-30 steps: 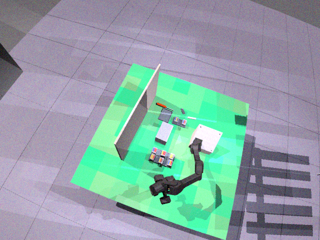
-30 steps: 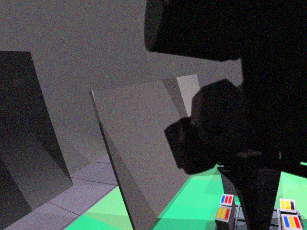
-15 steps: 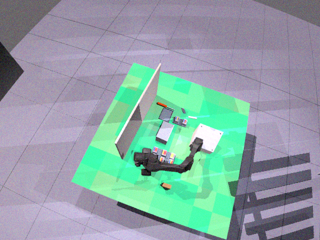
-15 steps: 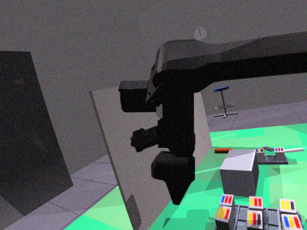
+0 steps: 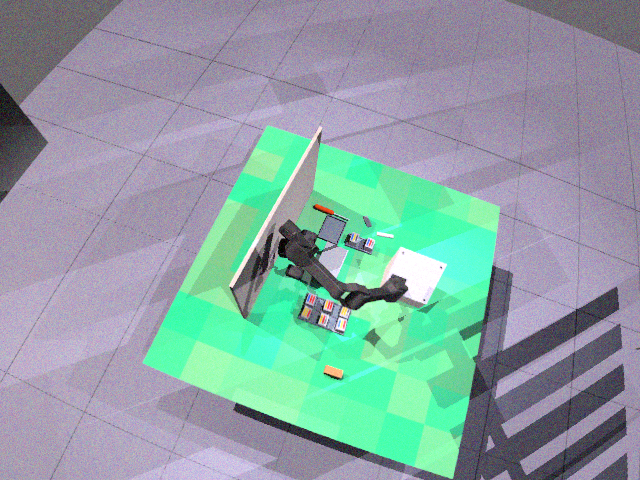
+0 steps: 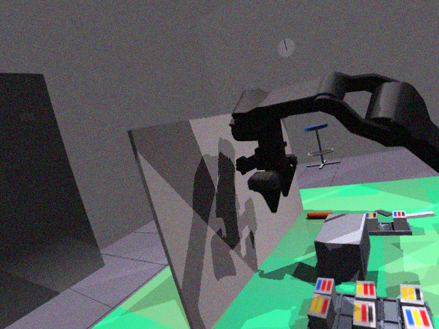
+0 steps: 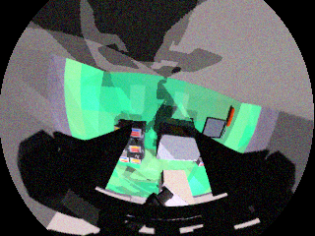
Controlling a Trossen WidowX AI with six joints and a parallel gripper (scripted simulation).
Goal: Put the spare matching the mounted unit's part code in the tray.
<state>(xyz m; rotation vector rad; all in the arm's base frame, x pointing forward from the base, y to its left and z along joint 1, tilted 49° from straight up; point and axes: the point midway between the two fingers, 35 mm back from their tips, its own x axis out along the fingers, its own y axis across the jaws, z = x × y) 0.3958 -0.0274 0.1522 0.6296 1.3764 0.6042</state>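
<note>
Now: the dark spare 240 mm behind my gripper tip, 160 mm below it and 80 mm to the left of it. From my gripper tip the other things lie so: orange block (320 mm to the left, 280 mm behind, 180 mm below); then flat dark grey tray (280 mm to the right, 200 mm below, 70 mm behind); then upright panel (120 mm ahead, 100 mm to the right, 20 mm above).
</note>
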